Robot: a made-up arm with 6 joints. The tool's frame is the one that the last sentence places.
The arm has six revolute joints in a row. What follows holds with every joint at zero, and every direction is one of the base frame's.
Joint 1 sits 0.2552 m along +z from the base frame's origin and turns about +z.
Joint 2 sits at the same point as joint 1 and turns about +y.
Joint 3 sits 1.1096 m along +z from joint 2 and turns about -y.
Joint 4 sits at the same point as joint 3 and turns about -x.
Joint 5 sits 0.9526 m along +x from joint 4 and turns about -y.
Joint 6 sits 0.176 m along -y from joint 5 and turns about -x.
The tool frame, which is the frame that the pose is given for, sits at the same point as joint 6; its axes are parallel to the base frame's.
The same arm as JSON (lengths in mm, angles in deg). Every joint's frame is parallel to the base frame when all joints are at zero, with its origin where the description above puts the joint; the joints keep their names.
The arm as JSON. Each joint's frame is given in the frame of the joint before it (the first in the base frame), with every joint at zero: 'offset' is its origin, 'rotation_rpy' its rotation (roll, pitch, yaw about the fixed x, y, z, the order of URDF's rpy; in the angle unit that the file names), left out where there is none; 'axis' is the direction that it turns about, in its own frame. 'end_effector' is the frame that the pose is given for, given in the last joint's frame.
{"length_unit": "mm", "angle_unit": "deg", "chain": [
  {"id": "joint 1", "offset": [0.0, 0.0, 255.2], "axis": "+z"},
  {"id": "joint 2", "offset": [0.0, 0.0, 0.0], "axis": "+y"},
  {"id": "joint 3", "offset": [0.0, 0.0, 1109.6], "axis": "-y"},
  {"id": "joint 4", "offset": [0.0, 0.0, 0.0], "axis": "-x"},
  {"id": "joint 5", "offset": [952.6, 0.0, 0.0], "axis": "-y"},
  {"id": "joint 6", "offset": [0.0, -176.0, 0.0], "axis": "-x"}
], "end_effector": {"offset": [0.0, 0.0, 0.0]}}

